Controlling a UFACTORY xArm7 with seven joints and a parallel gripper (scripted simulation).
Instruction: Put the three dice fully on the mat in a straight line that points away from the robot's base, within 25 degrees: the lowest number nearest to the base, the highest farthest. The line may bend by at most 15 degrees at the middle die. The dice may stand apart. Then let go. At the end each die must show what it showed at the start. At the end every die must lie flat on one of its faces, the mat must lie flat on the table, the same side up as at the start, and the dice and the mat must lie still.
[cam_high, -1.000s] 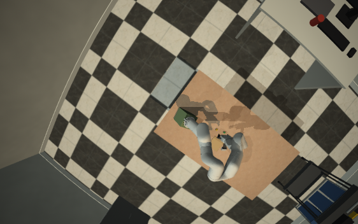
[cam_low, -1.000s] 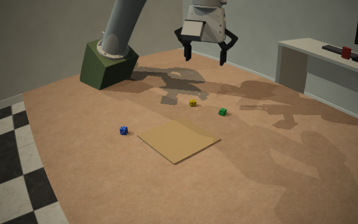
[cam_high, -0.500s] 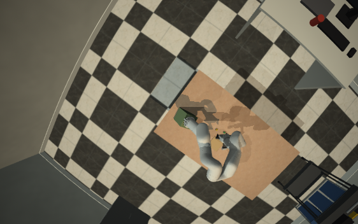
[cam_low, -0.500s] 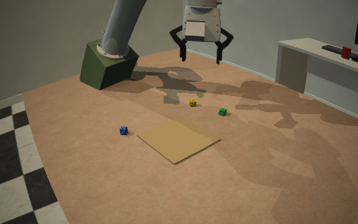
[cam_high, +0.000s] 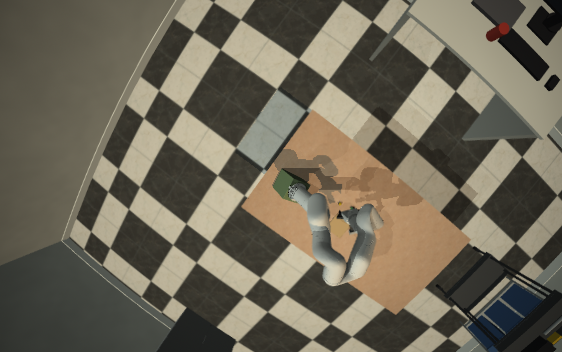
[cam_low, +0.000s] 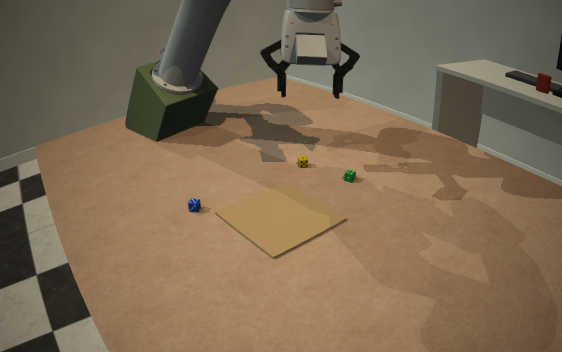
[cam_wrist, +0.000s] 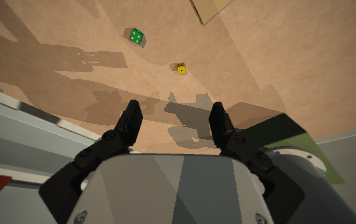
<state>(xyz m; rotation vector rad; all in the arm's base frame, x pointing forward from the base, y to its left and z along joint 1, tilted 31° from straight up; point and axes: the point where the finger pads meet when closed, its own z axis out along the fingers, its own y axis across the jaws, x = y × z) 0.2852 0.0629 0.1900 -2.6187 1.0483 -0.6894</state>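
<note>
Right now the yellow die is 10 mm behind my hand and 140 mm below it. From my hand the other things lie so: tan mat: 80 mm ahead, 150 mm to the right, 150 mm below; blue die: 20 mm behind, 230 mm to the right, 140 mm below; green die: 80 mm ahead, 20 mm to the left, 140 mm below.
</note>
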